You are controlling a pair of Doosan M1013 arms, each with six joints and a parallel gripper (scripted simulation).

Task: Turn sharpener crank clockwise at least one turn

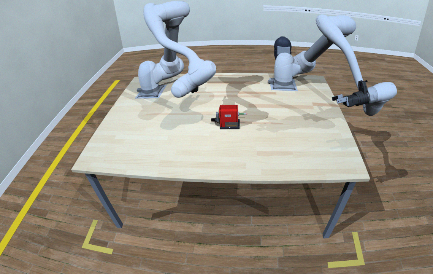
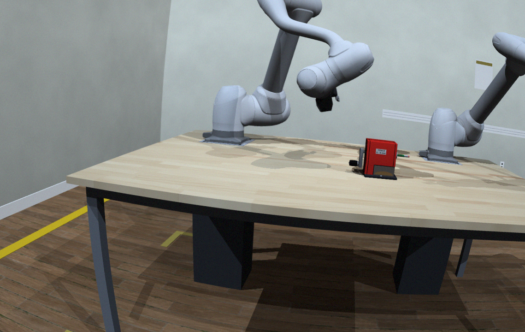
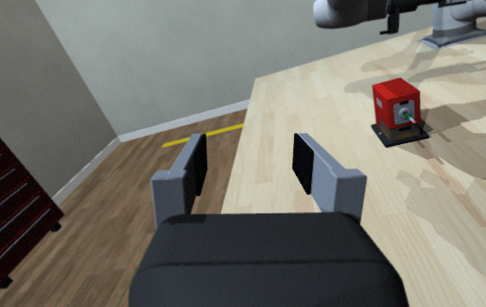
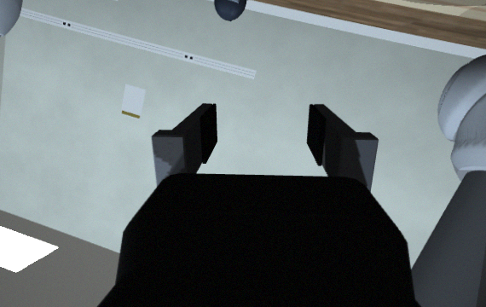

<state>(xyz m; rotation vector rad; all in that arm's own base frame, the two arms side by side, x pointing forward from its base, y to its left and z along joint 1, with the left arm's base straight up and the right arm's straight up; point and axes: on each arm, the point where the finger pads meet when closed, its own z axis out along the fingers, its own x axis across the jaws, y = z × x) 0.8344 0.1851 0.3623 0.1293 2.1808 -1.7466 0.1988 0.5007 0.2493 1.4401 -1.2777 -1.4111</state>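
Observation:
My right gripper is now 26 cm short of the black knob, 8 cm to the right of it and 21 cm above it.

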